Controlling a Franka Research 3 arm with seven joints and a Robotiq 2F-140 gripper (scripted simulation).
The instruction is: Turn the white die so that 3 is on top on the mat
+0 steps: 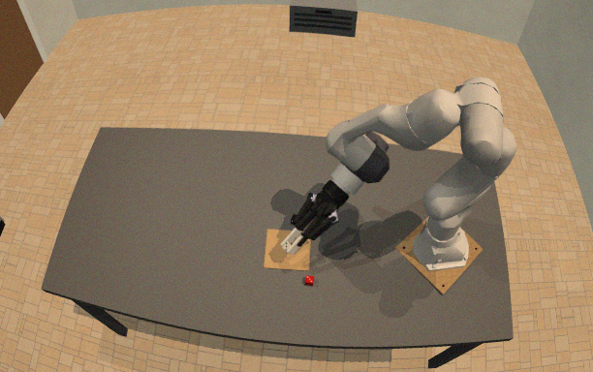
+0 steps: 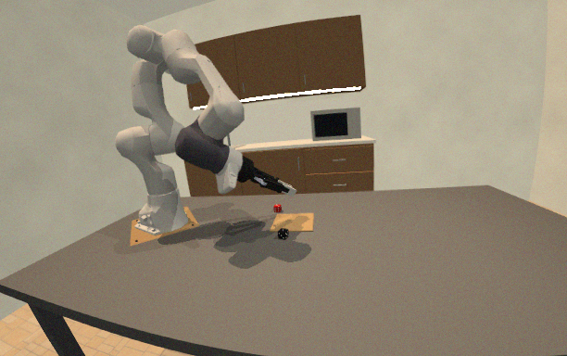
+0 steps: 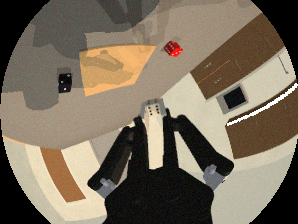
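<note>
My hand is 2 cm short of the tan mat, 3 cm to the left of it and 12 cm above it. From my hand the other things lie so: red die 6 cm behind, 7 cm to the left, 11 cm below; then black die 2 cm ahead, 13 cm to the right, 11 cm below; then white die 1 cm ahead, 2 cm to the left, 1 cm below.
</note>
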